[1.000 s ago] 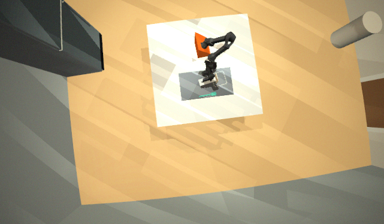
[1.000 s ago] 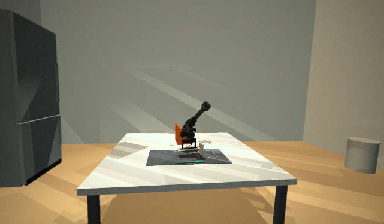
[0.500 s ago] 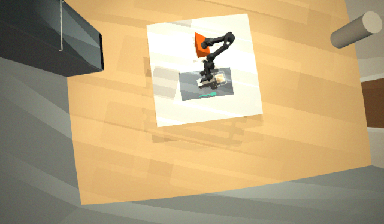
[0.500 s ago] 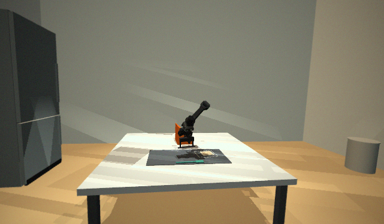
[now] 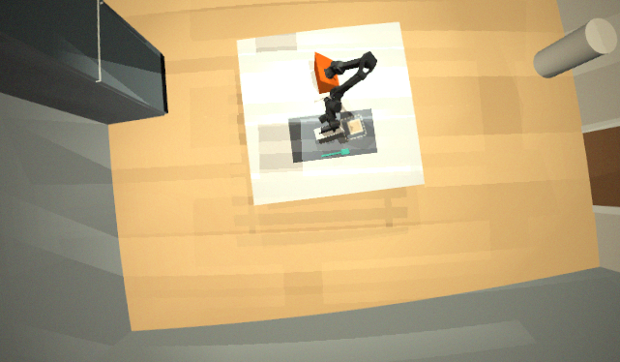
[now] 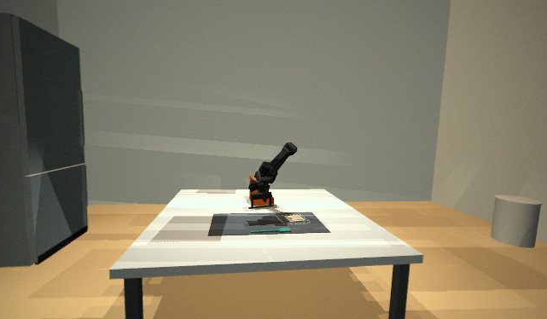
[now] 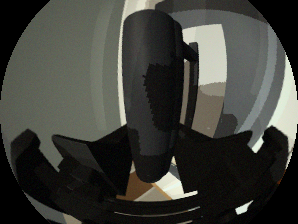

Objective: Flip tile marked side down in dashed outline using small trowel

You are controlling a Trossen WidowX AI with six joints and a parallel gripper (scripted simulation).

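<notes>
Now: gripper tip 15 cm above the dark mat, 1 cm to the right of it and 1 cm past it. The rest, counted from my gripper tip: teal trowel: 14 cm ahead, 13 cm below, 2 cm to the left; tile: 19 cm to the left, 13 cm below, 3 cm behind.
</notes>
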